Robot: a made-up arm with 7 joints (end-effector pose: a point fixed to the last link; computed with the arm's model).
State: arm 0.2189 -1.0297 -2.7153 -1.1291 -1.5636 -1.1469 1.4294
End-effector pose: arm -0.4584 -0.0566 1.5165 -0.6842 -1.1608 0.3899
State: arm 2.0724 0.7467 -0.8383 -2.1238 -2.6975 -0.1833 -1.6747
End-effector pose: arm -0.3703 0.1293 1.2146 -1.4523 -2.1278 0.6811
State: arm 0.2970 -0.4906 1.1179 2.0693 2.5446 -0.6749 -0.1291
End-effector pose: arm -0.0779 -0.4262 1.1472 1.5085 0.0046 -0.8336
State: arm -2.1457 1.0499 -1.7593 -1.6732 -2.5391 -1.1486 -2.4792
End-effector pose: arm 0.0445 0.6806 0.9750 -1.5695 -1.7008 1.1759
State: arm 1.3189 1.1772 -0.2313 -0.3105 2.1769 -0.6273 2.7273
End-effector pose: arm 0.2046 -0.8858 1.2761 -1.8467 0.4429 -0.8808
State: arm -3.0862 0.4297 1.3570 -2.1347 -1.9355 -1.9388 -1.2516
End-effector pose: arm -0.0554 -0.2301 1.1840 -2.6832 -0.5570 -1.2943
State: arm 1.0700 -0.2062 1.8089 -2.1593 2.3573 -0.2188 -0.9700
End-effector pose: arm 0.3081 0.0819 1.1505 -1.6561 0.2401 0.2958
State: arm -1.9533 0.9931 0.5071 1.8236 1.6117 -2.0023 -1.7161
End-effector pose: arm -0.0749 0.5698 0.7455 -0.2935 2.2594 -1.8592
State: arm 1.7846 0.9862 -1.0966 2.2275 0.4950 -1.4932 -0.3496
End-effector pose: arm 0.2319 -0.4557 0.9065 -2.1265 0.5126 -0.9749
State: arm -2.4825 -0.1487 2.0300 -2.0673 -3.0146 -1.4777 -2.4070
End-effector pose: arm -0.2508 -0.1952 1.2639 -1.7037 0.8322 -2.3142
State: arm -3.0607 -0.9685 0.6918 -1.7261 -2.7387 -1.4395 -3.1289
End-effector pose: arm 0.6146 -0.2401 0.8762 -0.7424 -0.1352 -0.0010
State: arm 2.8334 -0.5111 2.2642 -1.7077 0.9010 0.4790 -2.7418
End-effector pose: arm 0.0307 -0.3236 1.3789 0.8573 -1.1264 -1.0312
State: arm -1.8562 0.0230 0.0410 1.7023 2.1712 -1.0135 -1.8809
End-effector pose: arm -0.1566 0.4187 1.2363 0.4585 2.5240 -0.2659
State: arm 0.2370 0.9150 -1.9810 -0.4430 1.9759 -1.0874 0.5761
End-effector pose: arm 0.6610 -0.3928 1.4167 1.5987 -1.2179 1.5184
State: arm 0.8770 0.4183 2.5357 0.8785 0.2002 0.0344 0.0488
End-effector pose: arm -0.1887 -0.2842 1.7531 -0.3445 -2.0792 -0.6943
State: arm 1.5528 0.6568 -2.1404 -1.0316 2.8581 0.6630 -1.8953
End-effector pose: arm -0.3977 -0.6984 1.3019 -0.0555 1.7920 -1.5670
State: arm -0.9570 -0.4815 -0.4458 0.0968 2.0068 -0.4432 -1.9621
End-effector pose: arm -0.3054 -0.3268 1.7524 -0.9917 -1.3961 -1.9396
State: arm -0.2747 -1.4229 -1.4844 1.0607 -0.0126 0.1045 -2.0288
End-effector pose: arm -0.9272 0.1232 0.9672 -1.1311 -2.4541 0.6364
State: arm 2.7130 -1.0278 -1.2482 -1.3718 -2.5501 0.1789 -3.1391
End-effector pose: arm 0.3581 0.6933 1.0509 0.0031 0.5676 1.6225
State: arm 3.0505 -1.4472 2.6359 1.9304 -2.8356 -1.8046 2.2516
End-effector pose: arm 0.3550 0.2174 0.5375 -0.1497 -0.5020 -2.4055
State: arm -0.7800 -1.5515 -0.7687 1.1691 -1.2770 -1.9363 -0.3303
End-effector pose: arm -0.6496 -0.4449 1.1337 0.6228 -0.6390 -0.7101
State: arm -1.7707 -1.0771 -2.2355 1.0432 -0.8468 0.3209 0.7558
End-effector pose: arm -0.1349 -0.9299 0.9633 -1.5738 2.2483 1.2397
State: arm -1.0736 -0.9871 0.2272 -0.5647 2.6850 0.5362 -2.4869
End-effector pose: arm -0.4729 -0.8563 1.1612 0.2667 0.6392 -1.8828
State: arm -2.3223 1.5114 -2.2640 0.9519 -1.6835 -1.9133 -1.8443
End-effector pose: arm -0.7060 0.3639 0.9962 -1.4720 1.6966 1.0568
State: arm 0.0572 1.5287 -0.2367 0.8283 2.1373 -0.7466 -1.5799
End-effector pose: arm 0.8118 0.0440 0.4668 2.5286 1.4167 -1.2107
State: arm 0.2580 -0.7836 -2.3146 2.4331 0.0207 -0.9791 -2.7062
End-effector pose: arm -0.3458 0.3009 0.8251 -1.0608 -0.7902 1.9556
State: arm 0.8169 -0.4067 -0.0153 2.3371 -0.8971 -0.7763 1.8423
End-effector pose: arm 0.0913 -0.2893 1.2306 1.6173 -1.4766 -0.6408
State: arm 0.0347 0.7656 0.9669 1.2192 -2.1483 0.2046 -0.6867
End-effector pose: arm 0.6565 -0.5264 1.1566 -0.8069 0.4318 -0.6147
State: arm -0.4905 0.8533 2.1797 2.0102 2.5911 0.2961 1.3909
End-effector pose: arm 0.2527 -0.3873 1.2285 -1.4049 1.1190 -1.6555
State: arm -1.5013 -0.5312 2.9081 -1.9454 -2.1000 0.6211 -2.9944
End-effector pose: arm -0.0484 0.1664 1.3342 -1.2066 -0.6624 1.0516
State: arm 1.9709 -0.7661 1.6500 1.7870 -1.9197 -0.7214 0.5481
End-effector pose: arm -0.3515 0.5456 1.0605 -1.5136 -1.1140 2.3816
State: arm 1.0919 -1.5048 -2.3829 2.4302 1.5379 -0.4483 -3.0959
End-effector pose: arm -0.0050 0.2287 0.5265 2.2814 -0.5530 -1.4785
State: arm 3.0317 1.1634 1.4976 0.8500 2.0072 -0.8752 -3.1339
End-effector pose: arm -0.8530 0.3188 1.0218 0.9740 2.2905 -0.2276
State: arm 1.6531 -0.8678 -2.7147 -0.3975 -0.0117 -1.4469 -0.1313
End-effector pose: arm -0.1398 0.5391 1.5432 -0.2419 -0.7931 -1.8868
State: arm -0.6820 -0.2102 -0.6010 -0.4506 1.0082 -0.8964 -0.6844
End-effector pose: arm -0.2819 -0.3548 1.6818 -0.1624 -0.3666 -2.5962
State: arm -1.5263 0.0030 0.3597 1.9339 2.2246 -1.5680 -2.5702
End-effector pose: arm 0.1139 0.3482 1.1720 0.6984 1.9779 -1.8268
